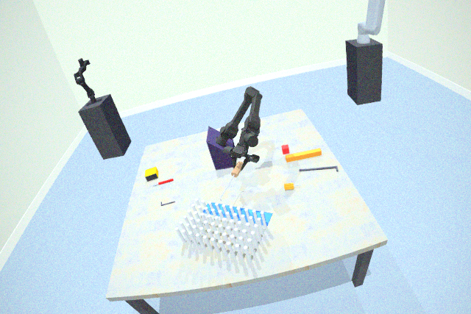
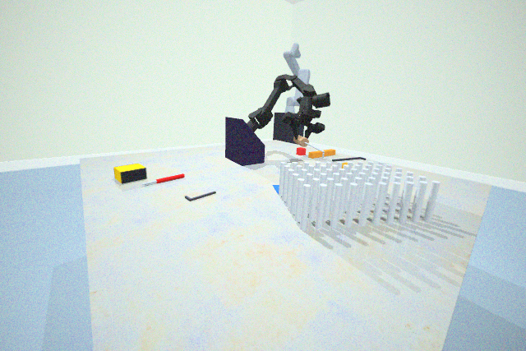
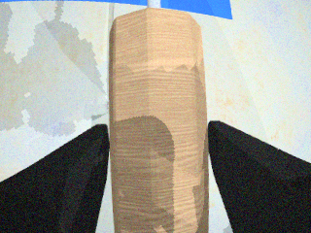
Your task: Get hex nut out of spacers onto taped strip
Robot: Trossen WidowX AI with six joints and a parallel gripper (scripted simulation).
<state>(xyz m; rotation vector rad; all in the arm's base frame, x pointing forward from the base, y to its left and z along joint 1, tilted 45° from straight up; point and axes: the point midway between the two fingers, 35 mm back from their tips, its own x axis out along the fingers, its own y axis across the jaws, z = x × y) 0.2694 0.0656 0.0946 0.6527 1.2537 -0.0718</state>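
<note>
The blue taped strip is 170 mm ahead of my gripper tip, 140 mm below it and 40 mm to the right of it. From my gripper tip the other things lie so: short yellow screwdriver 260 mm to the left, 130 mm below, 60 mm ahead; orange bar 380 mm to the left, 180 mm behind, 130 mm below; red cube 290 mm to the left, 270 mm behind, 120 mm below.
</note>
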